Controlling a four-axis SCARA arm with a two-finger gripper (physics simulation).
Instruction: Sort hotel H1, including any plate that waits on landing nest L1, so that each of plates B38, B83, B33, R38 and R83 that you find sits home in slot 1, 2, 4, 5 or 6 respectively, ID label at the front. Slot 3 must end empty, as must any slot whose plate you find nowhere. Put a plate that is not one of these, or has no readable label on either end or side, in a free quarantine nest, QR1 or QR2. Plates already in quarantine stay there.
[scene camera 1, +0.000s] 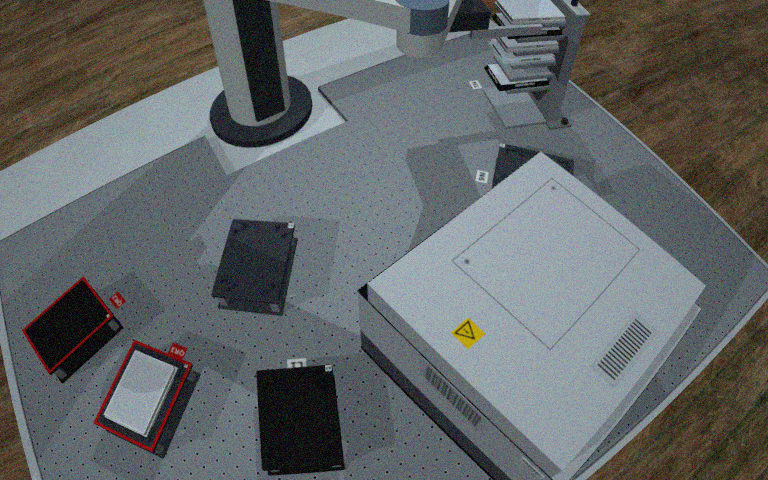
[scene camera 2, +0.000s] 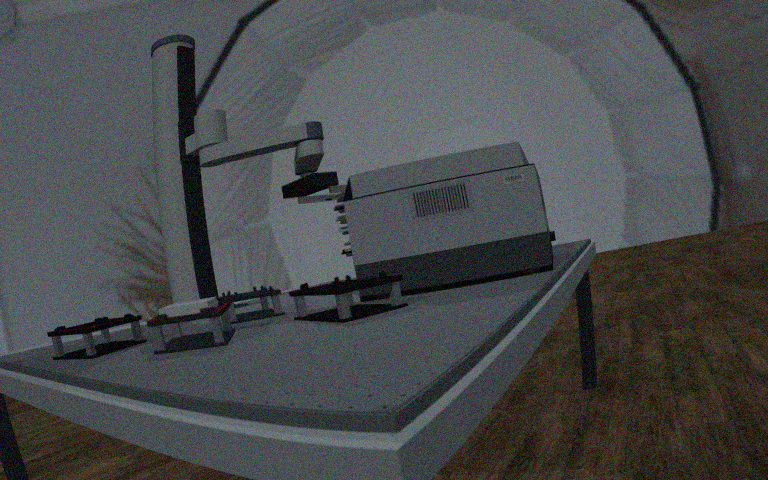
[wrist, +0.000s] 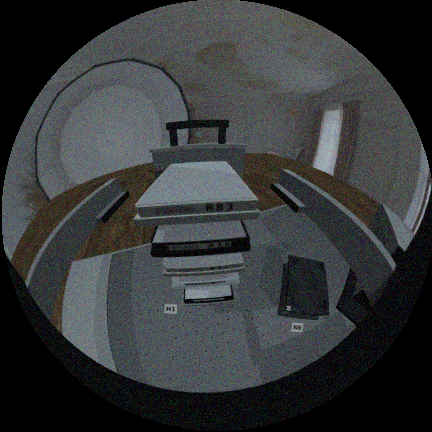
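Where they show: gripper, fingertip midpoint: (scene camera 1: 522, 7) (wrist: 197, 178); arm's base, origin of the base link: (scene camera 1: 260, 111).
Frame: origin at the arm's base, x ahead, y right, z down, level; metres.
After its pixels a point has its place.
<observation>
My gripper (wrist: 197, 178) {x 0.312, y -0.485, z -0.301 m} is open, its two fingers spread wide to the left and right of the stack in the wrist view, at about the height of the top plate. Hotel H1 (scene camera 1: 570, 62) {x 0.409, y -0.563, z -0.196 m} (wrist: 238, 153) {x 0.395, y -0.547, z -0.311 m} holds several plates. The top white plate (wrist: 197, 185) {x 0.308, y -0.470, z -0.300 m} reads R83. Below it is a black-framed plate (wrist: 200, 246) {x 0.299, y -0.445, z -0.260 m} whose label is blurred, then white plates with unclear labels, and a black-framed plate (wrist: 208, 292) {x 0.302, y -0.455, z -0.123 m} lowest. Exact slots are hard to tell. Landing nest L1 (scene camera 1: 300, 418) {x 0.719, y 0.258, z -0.063 m} (scene camera 2: 351, 283) {x 0.740, y 0.274, z -0.063 m} bears no plate. A white plate (scene camera 1: 141, 390) {x 0.559, y 0.468, z -0.077 m} sits in QR1 (scene camera 1: 182, 370) {x 0.554, y 0.391, z -0.063 m}. QR2 (scene camera 1: 67, 325) {x 0.363, y 0.566, z -0.063 m} bears none.
A big grey instrument (scene camera 1: 543, 266) {x 0.773, y -0.106, z -0.255 m} (scene camera 2: 447, 226) {x 0.836, y 0.077, z -0.126 m} stands beside L1 and partly hides nest N6 (scene camera 1: 509, 158) {x 0.476, y -0.347, z -0.063 m} (wrist: 306, 285) {x 0.519, y -0.371, z -0.063 m}. Another dark nest (scene camera 1: 254, 260) {x 0.427, y 0.192, z -0.063 m} stands mid-table without a plate. The arm's column (scene camera 1: 257, 62) {x 0.077, y 0.010, z -0.199 m} (scene camera 2: 178, 169) {x 0.061, y 0.045, z -0.433 m} rises at the table's back edge.
</observation>
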